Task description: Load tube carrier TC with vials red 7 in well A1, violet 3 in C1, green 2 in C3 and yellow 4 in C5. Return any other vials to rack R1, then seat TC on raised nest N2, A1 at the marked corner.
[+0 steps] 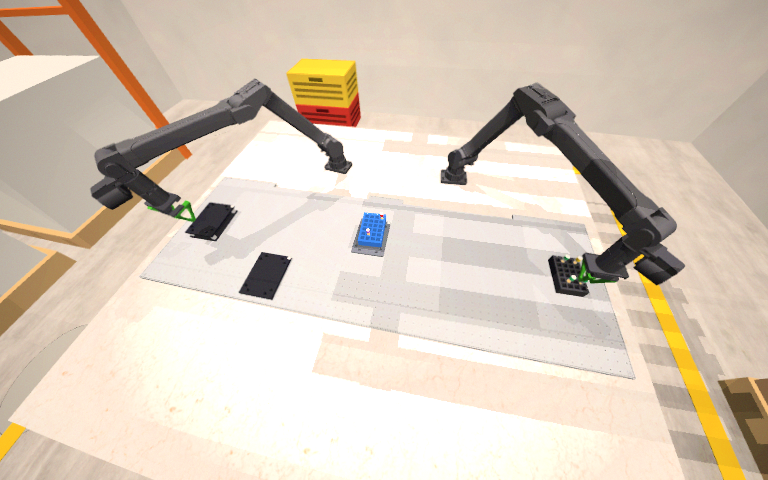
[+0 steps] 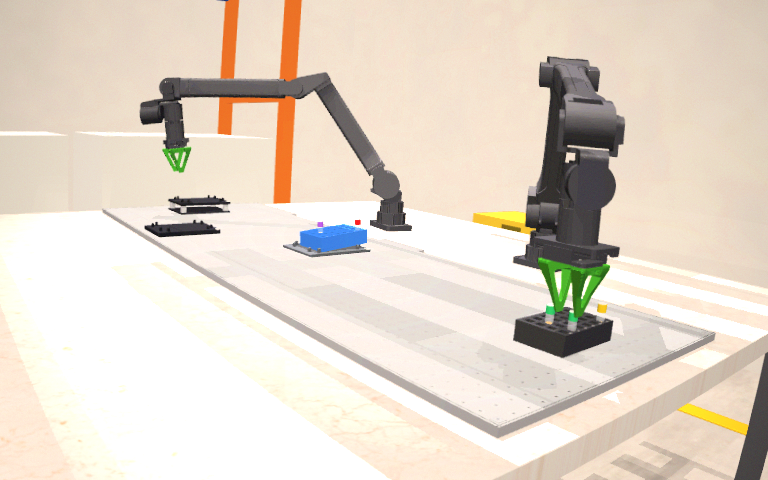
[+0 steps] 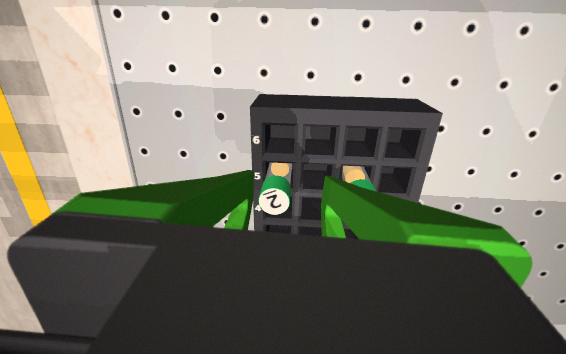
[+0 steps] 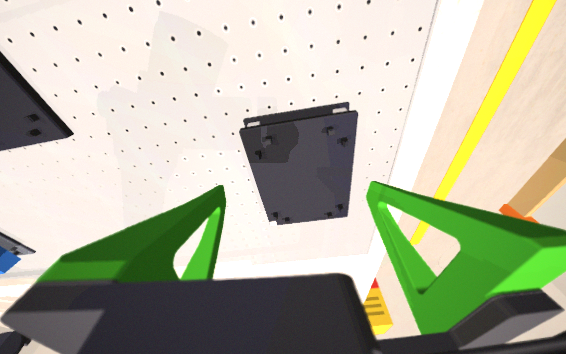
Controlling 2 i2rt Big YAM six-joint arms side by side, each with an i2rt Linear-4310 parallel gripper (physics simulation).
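Places are measured from the left arm's base along level axes (x left, y ahead, z down), in metres.
Pixels of known places: left gripper, between the fingertips: (image 1: pixel 584 280) (image 2: pixel 568 314) (image 3: pixel 288 186); right gripper, between the fingertips: (image 1: pixel 185 217) (image 2: pixel 178 171) (image 4: pixel 298 191); left arm's base, origin of its link: (image 1: pixel 453 178); right arm's base, origin of its link: (image 1: pixel 338 166) (image 2: pixel 390 227).
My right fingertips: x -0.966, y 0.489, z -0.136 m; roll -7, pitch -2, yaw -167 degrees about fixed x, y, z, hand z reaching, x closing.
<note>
For each thing: its top centre in the pictures, then the offset to it from my right fingertips. Level surfaces: height alone.
- blue carrier TC, centre of its top: (image 2: pixel 334 228) (image 1: pixel 372 225) dx +0.653, dy -0.107, dz +0.074 m
- red-capped vial, centre of its top: (image 2: pixel 358 218) (image 1: pixel 381 213) dx +0.682, dy -0.153, dz +0.051 m
- violet-capped vial, centre of its top: (image 2: pixel 321 221) dx +0.644, dy -0.077, dz +0.057 m
- black rack, centre of its top: (image 3: pixel 331 226) (image 2: pixel 566 319) (image 1: pixel 570 273) dx +1.331, dy -0.011, dz +0.091 m
- green vial marked 2, centre of its top: (image 3: pixel 274 201) (image 2: pixel 574 311) dx +1.359, dy +0.019, dz +0.067 m
- green vial, centre of its top: (image 3: pixel 365 206) (image 2: pixel 551 305) dx +1.321, dy +0.018, dz +0.067 m
- yellow-capped vial, centre of its top: (image 2: pixel 602 303) dx +1.362, dy -0.058, dz +0.067 m
- raised black nest, centre of its top: (image 4: pixel 305 187) (image 2: pixel 199 196) (image 1: pixel 208 216) dx -0.005, dy -0.073, dz +0.079 m
- lower black plate, centre of its top: (image 2: pixel 182 223) (image 1: pixel 264 272) dx +0.317, dy +0.121, dz +0.102 m
- grey plate, centre of its top: (image 2: pixel 327 242) (image 1: pixel 371 234) dx +0.651, dy -0.091, dz +0.107 m
- perforated board, height of its surface: dz +0.123 m
The blue carrier TC (image 1: pixel 372 240) (image 2: pixel 334 240) sits on a grey plate. A red-capped vial (image 1: pixel 381 216) (image 2: pixel 357 222) stands at its corner and a violet-capped vial (image 2: pixel 320 224) farther along. The black rack (image 1: pixel 570 291) (image 2: pixel 560 342) (image 3: pixel 345 106) holds a green vial marked 2 (image 3: pixel 274 192), another green vial (image 3: pixel 360 182) and a yellow-capped vial (image 2: pixel 602 308). My left gripper (image 2: pixel 569 314) (image 3: pixel 288 186) is partly open low over the rack, with green 2 near one finger and not pinched. My right gripper (image 2: pixel 179 169) (image 4: pixel 298 191) is open and empty, high by the raised black nest (image 1: pixel 211 220) (image 2: pixel 199 200) (image 4: pixel 310 175).
A lower black plate (image 1: pixel 265 275) (image 2: pixel 182 229) (image 4: pixel 25 115) lies near the raised nest. The grey plate (image 1: pixel 368 251) (image 2: pixel 334 251) under the carrier is mid-board. Everything stands on a perforated board (image 1: pixel 453 316) (image 2: pixel 396 339). Yellow and red crates (image 1: pixel 322 84) stand behind the table.
</note>
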